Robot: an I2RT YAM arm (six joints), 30 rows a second.
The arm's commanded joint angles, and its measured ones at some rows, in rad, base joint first. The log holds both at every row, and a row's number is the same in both.
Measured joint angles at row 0:
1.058, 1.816, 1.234, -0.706, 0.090, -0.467
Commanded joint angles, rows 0 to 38:
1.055, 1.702, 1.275, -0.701, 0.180, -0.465
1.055, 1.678, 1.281, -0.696, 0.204, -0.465
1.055, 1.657, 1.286, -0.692, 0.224, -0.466
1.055, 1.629, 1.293, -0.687, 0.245, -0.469
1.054, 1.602, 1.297, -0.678, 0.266, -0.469
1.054, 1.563, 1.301, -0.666, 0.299, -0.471
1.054, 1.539, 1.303, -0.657, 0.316, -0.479
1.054, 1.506, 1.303, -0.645, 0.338, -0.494
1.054, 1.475, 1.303, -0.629, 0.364, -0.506
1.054, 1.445, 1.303, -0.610, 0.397, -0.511
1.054, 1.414, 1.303, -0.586, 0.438, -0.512
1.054, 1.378, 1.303, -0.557, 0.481, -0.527
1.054, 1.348, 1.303, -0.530, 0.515, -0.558
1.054, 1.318, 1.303, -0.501, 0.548, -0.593
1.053, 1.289, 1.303, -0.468, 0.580, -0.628
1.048, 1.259, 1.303, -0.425, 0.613, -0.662
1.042, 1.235, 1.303, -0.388, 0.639, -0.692
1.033, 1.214, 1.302, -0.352, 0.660, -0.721
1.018, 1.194, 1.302, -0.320, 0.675, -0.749
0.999, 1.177, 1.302, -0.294, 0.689, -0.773
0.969, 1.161, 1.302, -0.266, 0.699, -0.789
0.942, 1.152, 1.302, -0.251, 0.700, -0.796
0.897, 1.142, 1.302, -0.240, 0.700, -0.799
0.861, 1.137, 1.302, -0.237, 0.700, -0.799
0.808, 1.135, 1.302, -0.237, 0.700, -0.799
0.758, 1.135, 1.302, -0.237, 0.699, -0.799
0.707, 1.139, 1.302, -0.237, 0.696, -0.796
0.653, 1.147, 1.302, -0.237, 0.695, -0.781
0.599, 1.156, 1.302, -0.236, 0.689, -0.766
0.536, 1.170, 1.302, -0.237, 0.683, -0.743
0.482, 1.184, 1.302, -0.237, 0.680, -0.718
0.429, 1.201, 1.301, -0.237, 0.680, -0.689
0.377, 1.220, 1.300, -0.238, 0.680, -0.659
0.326, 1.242, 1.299, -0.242, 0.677, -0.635
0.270, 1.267, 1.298, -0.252, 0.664, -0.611
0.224, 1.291, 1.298, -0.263, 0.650, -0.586
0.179, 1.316, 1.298, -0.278, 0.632, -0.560
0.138, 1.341, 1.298, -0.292, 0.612, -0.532
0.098, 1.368, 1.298, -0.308, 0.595, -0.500
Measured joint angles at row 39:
0.187, 1.314, 1.280, -0.288, 0.648, -0.626
